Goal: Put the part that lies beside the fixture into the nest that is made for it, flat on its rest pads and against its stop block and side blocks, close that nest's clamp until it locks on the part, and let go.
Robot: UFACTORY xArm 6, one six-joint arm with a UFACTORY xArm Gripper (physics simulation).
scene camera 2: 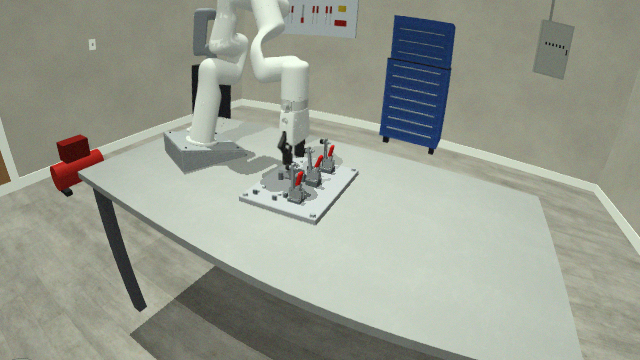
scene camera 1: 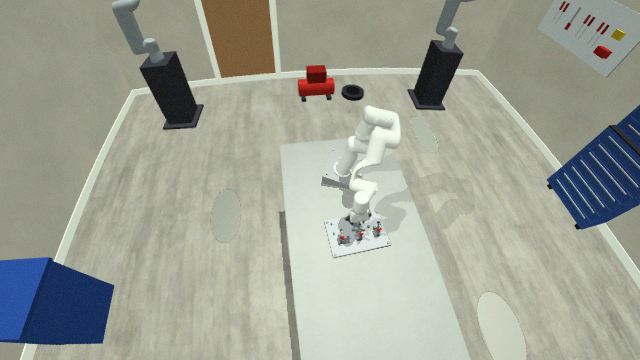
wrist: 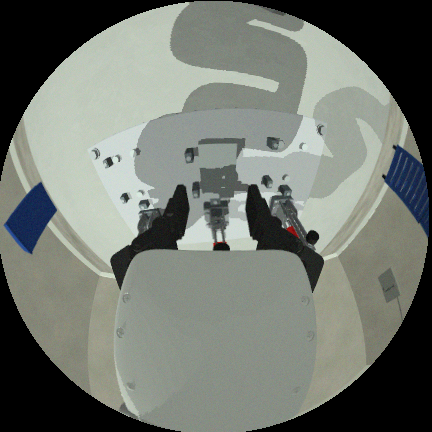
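Where they show: gripper, fingertip midpoint: [scene camera 2: 293,160] [scene camera 1: 357,222] [wrist: 216,195]; arm's base, origin of the base link: [scene camera 2: 201,141] [scene camera 1: 342,169].
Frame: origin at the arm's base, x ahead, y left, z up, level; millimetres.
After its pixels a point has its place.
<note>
The grey fixture plate [scene camera 1: 356,251] @[x 555, y 27, z -41 mm] [scene camera 2: 327,196] @[x 542, y 13, z -40 mm] [wrist: 165,130] @[x 347, y -16, z -40 mm] carries three nests with blocks and pads. The grey part [wrist: 217,153] @[x 369, y 44, z -14 mm] lies in the middle nest in the wrist view, beside small dark blocks; partly shadowed, so its contact with pads and stop block cannot be told. The middle clamp [scene camera 1: 360,234] @[x 482, y 47, z 33 mm] [scene camera 2: 314,176] @[x 477, y 43, z -10 mm] [wrist: 217,212] @[x 461, y 52, z -24 mm] has its arm raised in the second scene view, off the part. My gripper [scene camera 1: 359,220] @[x 400, y 42, z 18 mm] [scene camera 2: 294,161] @[x 400, y 42, z 18 mm] [wrist: 216,195] @[x 400, y 42, z 18 mm] is open and empty above the middle nest, its black fingers on either side. The part is hard to make out in the scene views.
Two outer clamps stand on either side, one [scene camera 1: 342,237] @[x 498, y -57, z 42 mm] [scene camera 2: 296,191] @[x 496, y -63, z -5 mm] [wrist: 149,220] @[x 467, y -50, z -13 mm] and the other [scene camera 1: 378,230] @[x 464, y 155, z 31 mm] [scene camera 2: 328,162] @[x 461, y 153, z 1 mm] [wrist: 286,207] @[x 446, y 164, z -21 mm], arms raised in the second scene view. The table [scene camera 1: 360,305] @[x 849, y 13, z -55 mm] [scene camera 2: 425,240] @[x 844, y -4, z -55 mm] carries the arm's wedge base [scene camera 2: 200,157] @[x 86, y -73, z -17 mm] behind the fixture.
</note>
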